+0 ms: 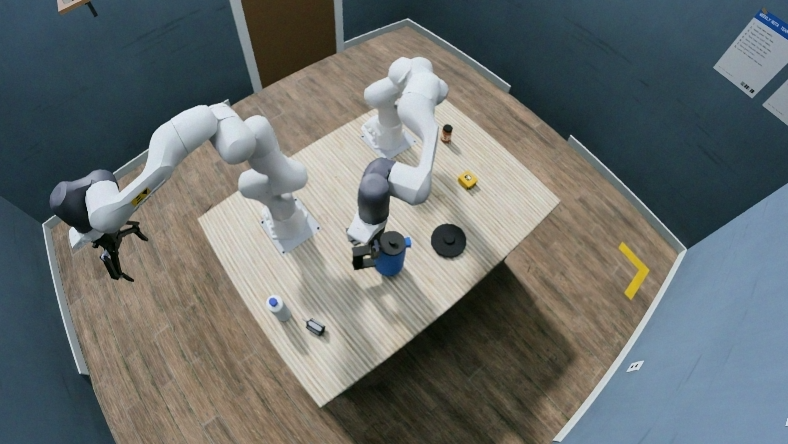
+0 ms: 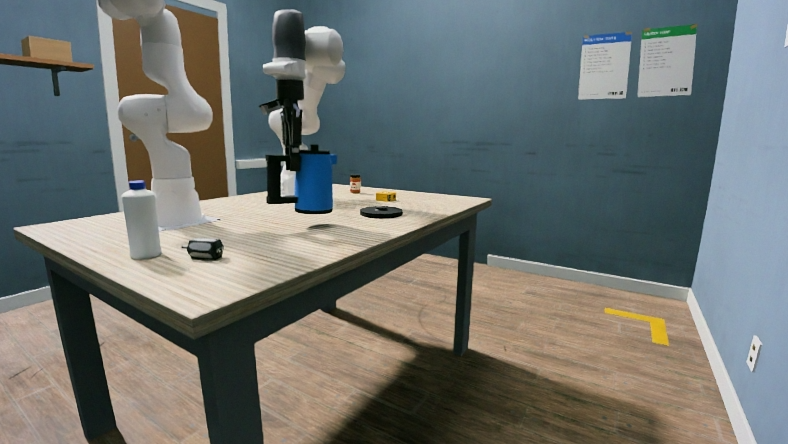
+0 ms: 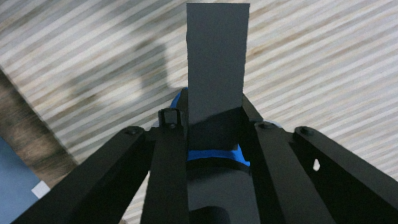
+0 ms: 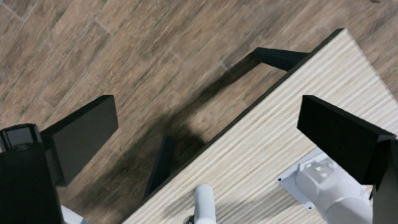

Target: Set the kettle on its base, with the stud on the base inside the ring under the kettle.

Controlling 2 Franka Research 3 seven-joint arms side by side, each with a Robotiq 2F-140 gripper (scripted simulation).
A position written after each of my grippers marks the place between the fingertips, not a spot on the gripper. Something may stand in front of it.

Observation:
In view: my left gripper (image 2: 292,170), my right gripper (image 1: 138,259), a blue kettle (image 2: 313,195) and a white bottle (image 2: 139,205).
The blue kettle shows as well in image 1 (image 1: 393,244) and in image 3 (image 3: 217,176). My left gripper also shows in image 3 (image 3: 211,104). My right gripper is seen too in image 4 (image 4: 208,111). Image 4 does not show the blue kettle: it is out of frame. Image 3 misses the white bottle: it is out of frame.

